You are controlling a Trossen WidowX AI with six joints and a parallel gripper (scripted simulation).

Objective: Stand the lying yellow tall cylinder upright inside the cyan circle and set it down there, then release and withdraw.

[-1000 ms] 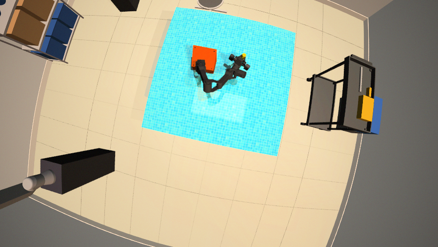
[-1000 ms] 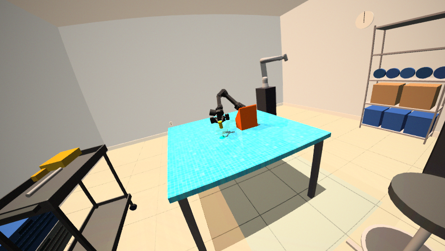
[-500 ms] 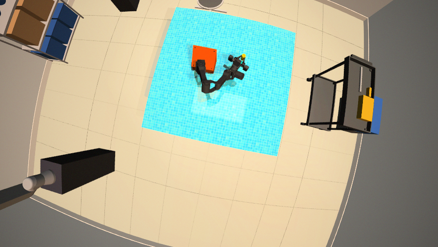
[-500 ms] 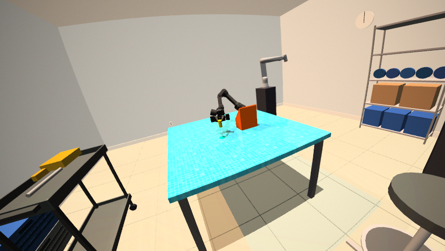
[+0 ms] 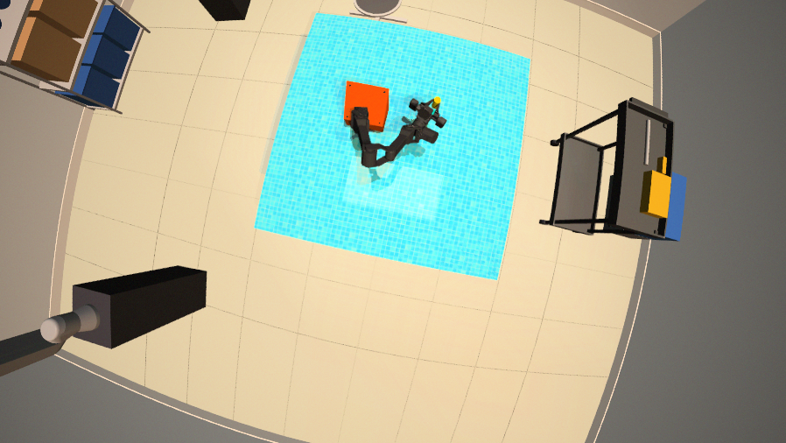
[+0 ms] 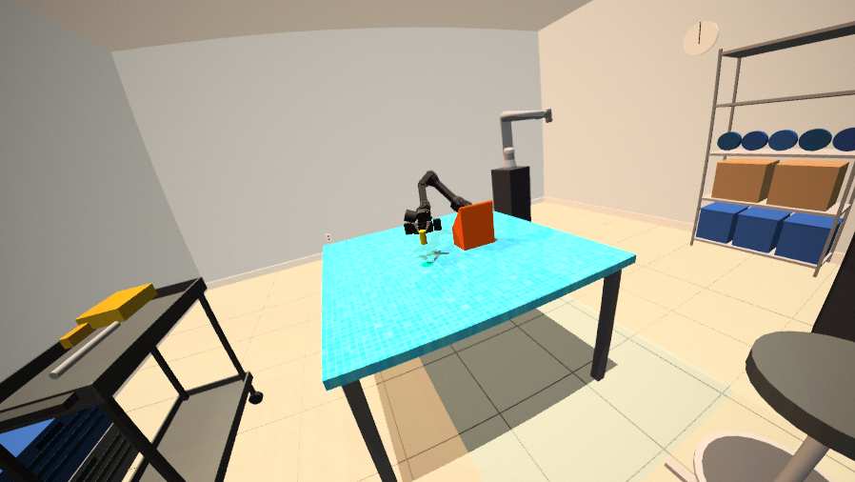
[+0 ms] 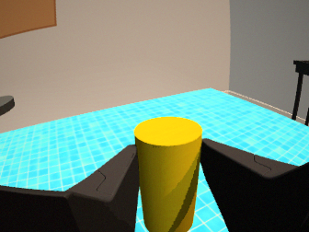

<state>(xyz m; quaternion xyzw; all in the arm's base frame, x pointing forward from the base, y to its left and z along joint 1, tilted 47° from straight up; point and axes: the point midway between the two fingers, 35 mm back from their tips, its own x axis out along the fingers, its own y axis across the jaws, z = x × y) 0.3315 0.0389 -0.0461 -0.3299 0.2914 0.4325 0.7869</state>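
My gripper tip is now 16 cm above the cyan circle. From my gripper tip the other things lie so: yellow cylinder: 2 cm below.
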